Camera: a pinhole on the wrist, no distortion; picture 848 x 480 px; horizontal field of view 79.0 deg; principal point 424.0 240.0 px. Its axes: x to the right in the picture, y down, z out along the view. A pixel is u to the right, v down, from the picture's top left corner.
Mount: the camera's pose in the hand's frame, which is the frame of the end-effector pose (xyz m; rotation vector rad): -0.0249 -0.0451 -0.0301 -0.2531 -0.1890 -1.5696
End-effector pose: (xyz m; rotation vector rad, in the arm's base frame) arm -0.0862 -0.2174 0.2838 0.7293 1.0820 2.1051
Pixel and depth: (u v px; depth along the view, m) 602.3 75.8 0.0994
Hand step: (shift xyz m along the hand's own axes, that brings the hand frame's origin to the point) -0.0526 -0.0501 0.0761
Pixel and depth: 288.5 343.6 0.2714
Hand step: 0.0414 0.0980 0.2084
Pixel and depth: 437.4 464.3 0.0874
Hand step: 0.0168 -0.0237 0.0529
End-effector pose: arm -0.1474 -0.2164 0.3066 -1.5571 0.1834 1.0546
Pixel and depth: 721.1 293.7 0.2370
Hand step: 0.0091 -0.1113 0.2344
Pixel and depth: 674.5 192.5 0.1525
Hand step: -0.0330 -0.0739 0.1375
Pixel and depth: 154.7 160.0 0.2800
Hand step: -0.0561 0.1741 0.1997
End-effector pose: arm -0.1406 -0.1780 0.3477 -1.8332 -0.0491 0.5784
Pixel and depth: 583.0 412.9 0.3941
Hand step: 0.1233 -0.0550 0.3769
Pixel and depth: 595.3 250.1 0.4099
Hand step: -0.0004 -0.0627 0.4010
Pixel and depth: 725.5 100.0 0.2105
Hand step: -0.0739 -0.1044 0.2084
